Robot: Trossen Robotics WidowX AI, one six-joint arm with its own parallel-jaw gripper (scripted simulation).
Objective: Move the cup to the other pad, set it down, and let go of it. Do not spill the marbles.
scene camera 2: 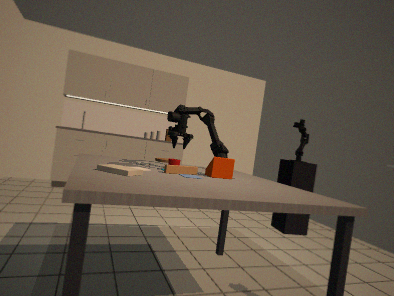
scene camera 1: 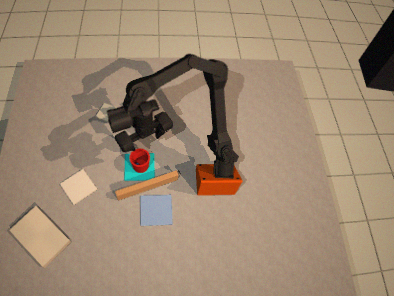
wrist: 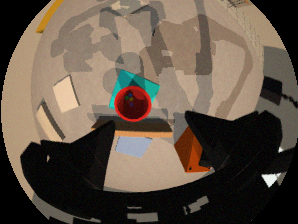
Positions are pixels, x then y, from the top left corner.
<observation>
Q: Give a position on a wooden bar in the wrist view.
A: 123,128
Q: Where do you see a light blue pad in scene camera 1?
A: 155,210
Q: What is my gripper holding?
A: Nothing.
</observation>
